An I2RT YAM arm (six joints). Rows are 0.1 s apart.
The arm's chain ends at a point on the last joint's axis. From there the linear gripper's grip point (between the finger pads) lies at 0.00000 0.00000 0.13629 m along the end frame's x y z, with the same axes.
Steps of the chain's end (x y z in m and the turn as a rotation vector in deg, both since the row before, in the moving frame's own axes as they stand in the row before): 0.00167 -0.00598 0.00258 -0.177 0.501 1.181; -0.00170 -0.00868 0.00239 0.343 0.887 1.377; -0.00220 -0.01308 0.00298 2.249 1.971 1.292; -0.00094 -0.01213 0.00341 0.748 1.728 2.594
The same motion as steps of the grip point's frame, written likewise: 0.00286 -0.00555 0.00257 -0.177 0.501 1.181; 0.00042 -0.00947 0.00237 0.343 0.887 1.377; 0.00255 -0.01837 0.00279 2.249 1.971 1.292; 0.00321 -0.01382 0.00334 0.748 1.728 2.594
